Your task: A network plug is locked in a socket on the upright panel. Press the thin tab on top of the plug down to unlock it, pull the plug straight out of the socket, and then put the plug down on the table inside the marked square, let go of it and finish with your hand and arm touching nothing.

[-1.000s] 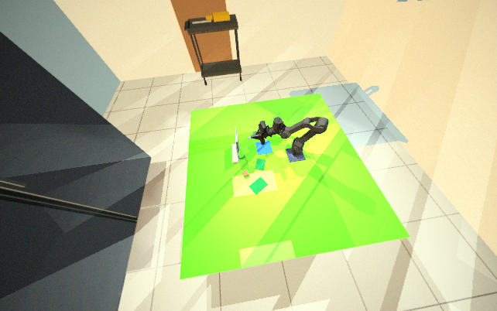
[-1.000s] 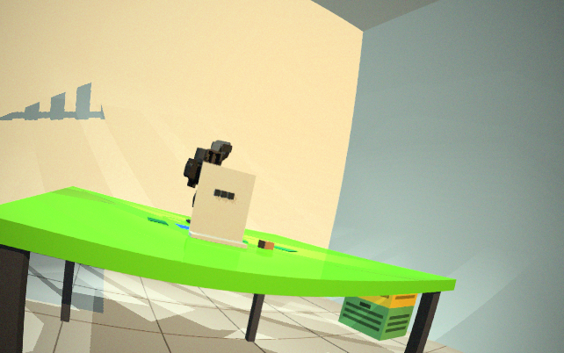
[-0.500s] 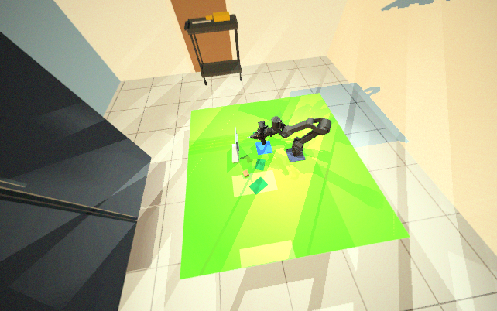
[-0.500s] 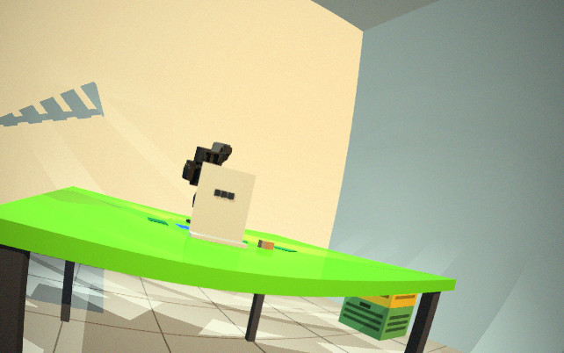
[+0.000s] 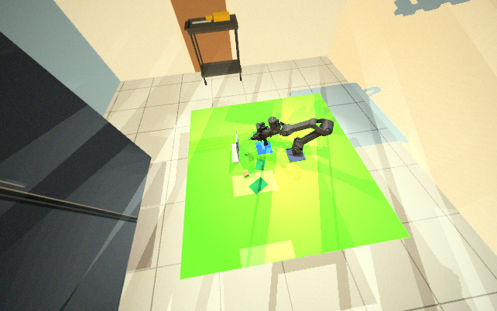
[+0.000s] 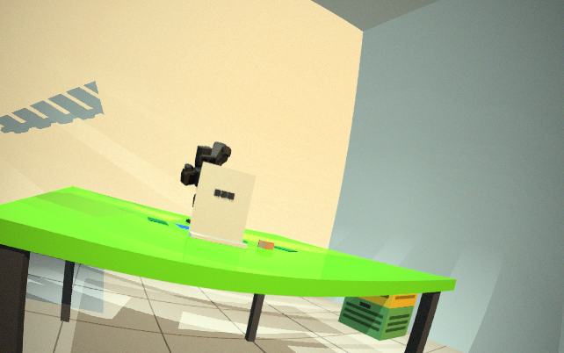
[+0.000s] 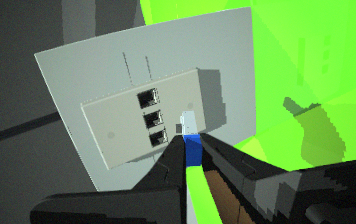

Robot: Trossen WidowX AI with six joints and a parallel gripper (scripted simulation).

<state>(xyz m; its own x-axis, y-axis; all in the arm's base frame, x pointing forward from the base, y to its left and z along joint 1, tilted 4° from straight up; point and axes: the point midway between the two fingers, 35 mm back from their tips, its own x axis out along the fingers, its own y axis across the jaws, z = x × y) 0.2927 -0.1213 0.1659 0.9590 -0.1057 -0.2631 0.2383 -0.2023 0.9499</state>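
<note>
The blue marked square lies 14 cm below my gripper tip, 10 cm behind it and 1 cm to the left of it. Also, from my gripper tip: blue network plug right at my gripper tip; pale upright panel 11 cm ahead, 5 cm below.
</note>
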